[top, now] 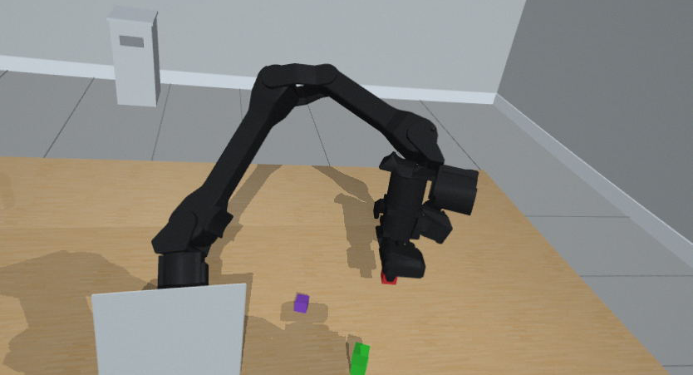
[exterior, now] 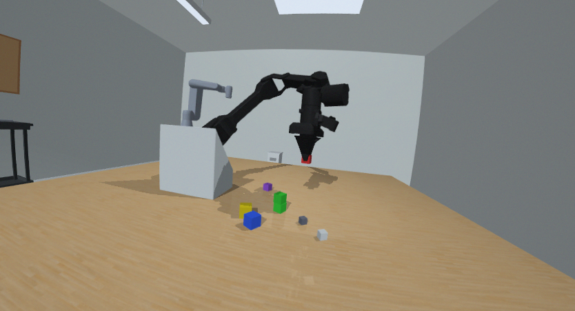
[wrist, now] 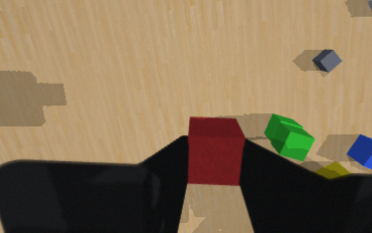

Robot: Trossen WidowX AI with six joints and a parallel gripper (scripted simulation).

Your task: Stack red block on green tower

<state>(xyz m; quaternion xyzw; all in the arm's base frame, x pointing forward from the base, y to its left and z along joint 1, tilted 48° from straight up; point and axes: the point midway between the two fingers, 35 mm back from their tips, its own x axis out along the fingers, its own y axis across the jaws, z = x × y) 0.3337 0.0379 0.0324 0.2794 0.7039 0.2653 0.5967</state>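
Right now my gripper tip is 2 cm short of the dark grey block, 12 cm to the left of it and 12 cm above it. The rest, counted from my gripper tip: red block (right at my gripper tip); purple block (14 cm behind, 6 cm to the left, 12 cm below); yellow block (11 cm behind, 15 cm to the right, 12 cm below).
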